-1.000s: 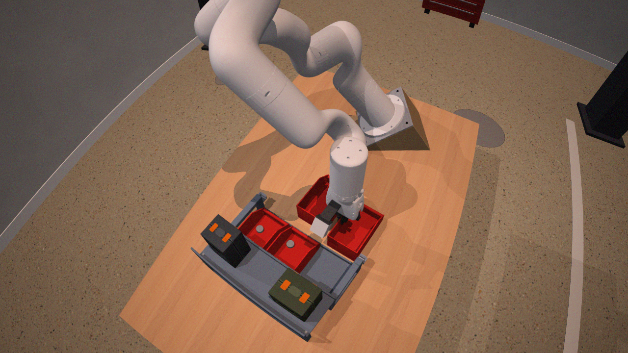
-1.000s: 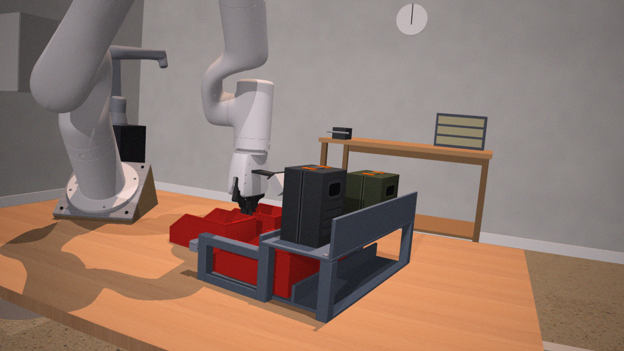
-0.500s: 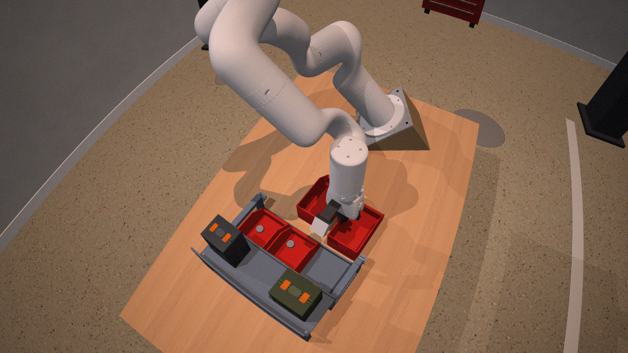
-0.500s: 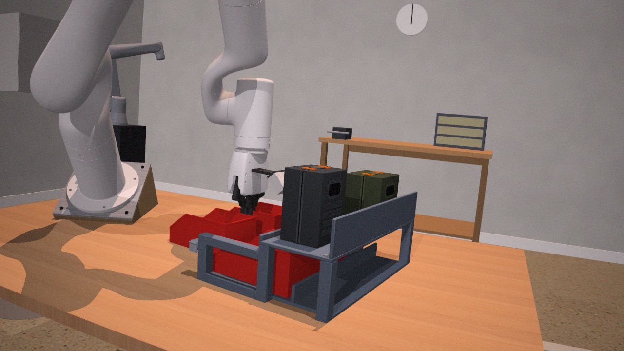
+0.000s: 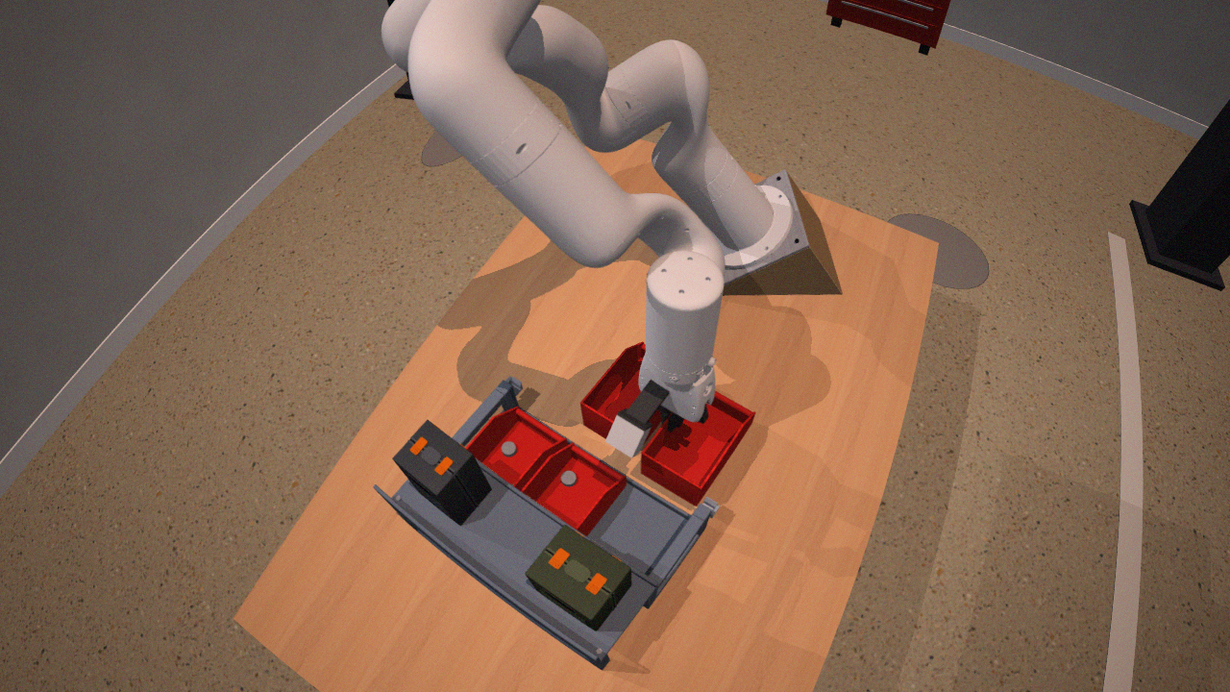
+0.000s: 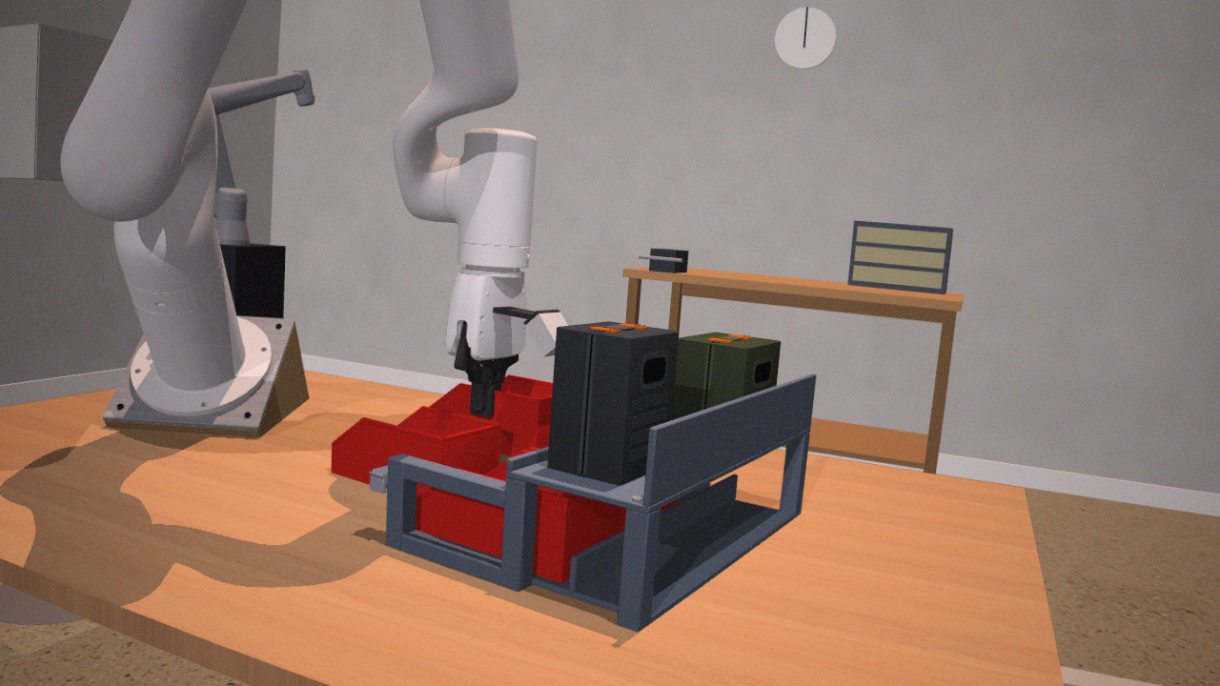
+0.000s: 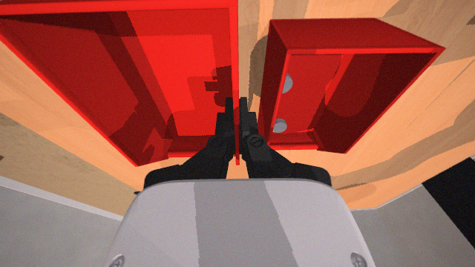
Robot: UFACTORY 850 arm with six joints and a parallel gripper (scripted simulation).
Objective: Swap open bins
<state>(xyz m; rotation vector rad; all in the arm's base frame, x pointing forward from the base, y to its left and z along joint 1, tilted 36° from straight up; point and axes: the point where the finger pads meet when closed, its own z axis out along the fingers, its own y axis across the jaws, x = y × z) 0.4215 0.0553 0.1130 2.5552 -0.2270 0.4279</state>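
My hand is 7 cm short of the shelf front lip, 9 cm to the left of it and 8 cm above it. Round my hand: grey back panel 33 cm ahead, 15 cm to the right, 4 cm above; then black case 23 cm ahead, 25 cm to the right, 7 cm above; then green case 29 cm ahead, 2 cm to the right, 6 cm above.
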